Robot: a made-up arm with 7 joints.
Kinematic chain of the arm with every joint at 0, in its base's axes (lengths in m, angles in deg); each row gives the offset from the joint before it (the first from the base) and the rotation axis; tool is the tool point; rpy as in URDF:
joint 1: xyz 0 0 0.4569 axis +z
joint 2: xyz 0 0 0 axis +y
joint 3: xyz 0 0 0.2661 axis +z
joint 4: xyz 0.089 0 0 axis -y
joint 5: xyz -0.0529 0 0.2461 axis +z
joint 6: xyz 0 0 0 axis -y
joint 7: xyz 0.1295 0 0 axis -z
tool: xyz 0 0 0 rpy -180 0 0
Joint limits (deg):
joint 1: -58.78..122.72
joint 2: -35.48..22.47
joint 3: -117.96..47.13
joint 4: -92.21..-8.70
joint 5: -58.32..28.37
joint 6: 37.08..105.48
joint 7: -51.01..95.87
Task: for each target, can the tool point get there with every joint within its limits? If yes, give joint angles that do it. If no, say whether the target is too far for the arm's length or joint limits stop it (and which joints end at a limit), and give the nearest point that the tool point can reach.
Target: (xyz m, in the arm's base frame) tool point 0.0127 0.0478 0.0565
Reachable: no: joint limits stop it (at a limit: joint 2, joint 4, joint 6) | nearest point 0.1175 0.4421 0.4876 | short by 0.594 m
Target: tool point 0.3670 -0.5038 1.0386
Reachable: no: too far | nearest point 0.2846 -0.3907 0.9090 | short by 0.191 m
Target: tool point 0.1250 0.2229 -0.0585
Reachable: no: joint limits stop it (at a limit: joint 2, joint 4, joint 6) | nearest point 0.2238 0.3990 0.4876 | short by 0.582 m
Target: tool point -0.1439 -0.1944 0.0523
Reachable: no: joint limits stop it (at a limit: joint 2, joint 3, joint 4, joint 6) | nearest point -0.2754 -0.3721 0.4962 | short by 0.496 m
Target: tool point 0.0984 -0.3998 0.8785
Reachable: yes | joints -8.75 -1.21 -64.96 -63.66 -8.97 61.35 36.07
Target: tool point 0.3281 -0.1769 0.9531
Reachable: yes | joints -7.91 -5.62 -18.10 -69.74 1.93 96.69 46.68
